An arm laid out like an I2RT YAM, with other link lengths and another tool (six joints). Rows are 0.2 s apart.
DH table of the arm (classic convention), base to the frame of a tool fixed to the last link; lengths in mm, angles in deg. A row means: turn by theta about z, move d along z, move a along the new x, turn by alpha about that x. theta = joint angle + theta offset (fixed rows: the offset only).
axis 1: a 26.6, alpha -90, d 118.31, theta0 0
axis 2: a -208.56, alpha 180, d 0, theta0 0
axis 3: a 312.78, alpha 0, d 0, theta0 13.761
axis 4: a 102.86, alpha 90, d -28.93, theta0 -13.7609
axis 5: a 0, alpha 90, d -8.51, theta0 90
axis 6: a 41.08, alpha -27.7, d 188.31, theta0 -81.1
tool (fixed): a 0, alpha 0, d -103.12, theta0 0
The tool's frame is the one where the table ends.
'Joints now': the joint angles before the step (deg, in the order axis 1, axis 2, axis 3, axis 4, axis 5, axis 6). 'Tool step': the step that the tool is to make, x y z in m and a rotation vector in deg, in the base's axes. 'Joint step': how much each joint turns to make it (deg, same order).
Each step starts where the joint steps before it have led.
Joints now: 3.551 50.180 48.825 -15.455 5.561 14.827
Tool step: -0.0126 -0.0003 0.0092 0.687 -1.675 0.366
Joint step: 0.010 -3.508 -1.395 -0.441 -0.502 0.463
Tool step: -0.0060 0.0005 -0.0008 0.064 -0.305 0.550
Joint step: -0.033 -1.909 -1.363 -0.229 -0.575 -0.108
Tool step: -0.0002 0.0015 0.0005 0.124 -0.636 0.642
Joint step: 0.066 -0.066 -0.396 0.977 -0.579 -0.063
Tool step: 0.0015 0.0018 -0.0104 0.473 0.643 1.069
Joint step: -0.014 -0.063 -1.601 0.912 -1.176 0.226
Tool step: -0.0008 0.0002 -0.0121 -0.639 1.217 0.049
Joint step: -0.026 -0.848 -1.804 -0.271 0.077 -0.562
